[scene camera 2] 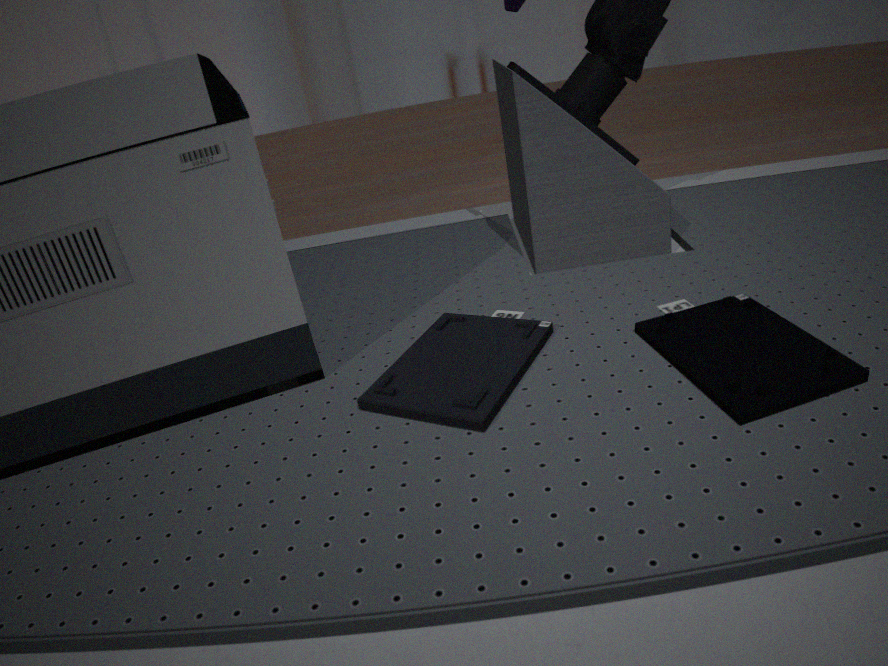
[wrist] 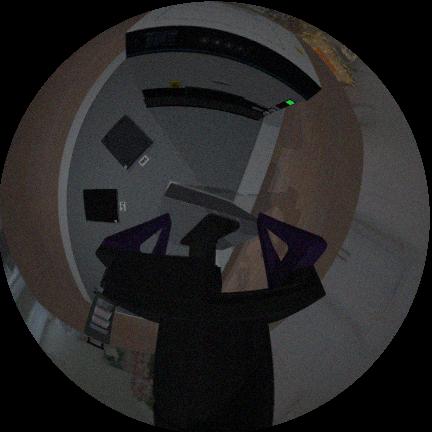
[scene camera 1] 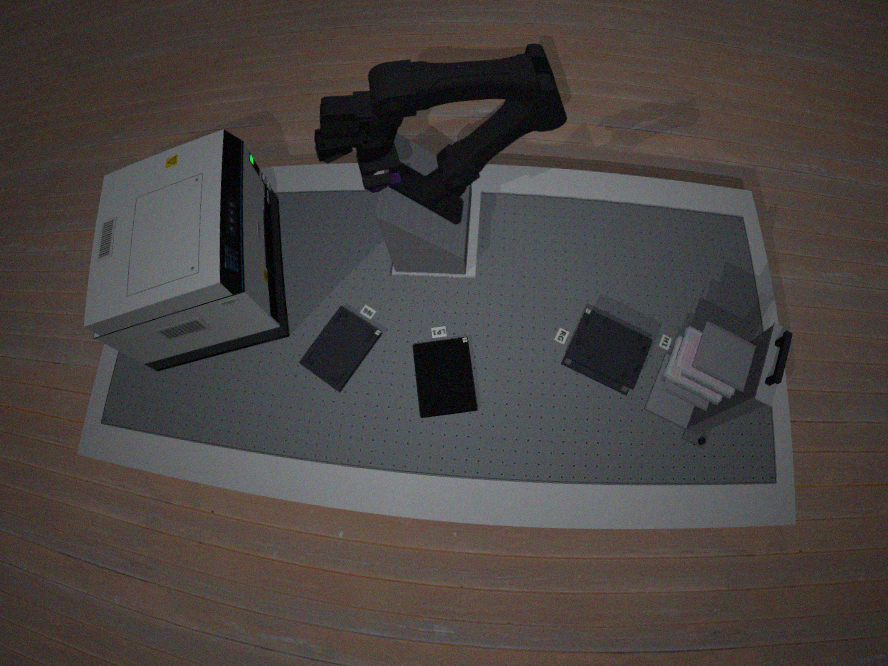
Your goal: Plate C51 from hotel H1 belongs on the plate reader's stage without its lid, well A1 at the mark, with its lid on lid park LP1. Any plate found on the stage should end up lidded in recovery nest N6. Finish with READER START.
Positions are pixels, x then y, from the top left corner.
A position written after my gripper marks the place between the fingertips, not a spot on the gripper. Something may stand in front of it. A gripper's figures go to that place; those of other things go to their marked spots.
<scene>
My gripper (scene camera 1: 369, 169) is 97 cm from the lens. A green lamp (scene camera 1: 261, 307): 105 cm from the lens. A dark nest (scene camera 1: 337, 352): 112 cm from the lens.
</scene>
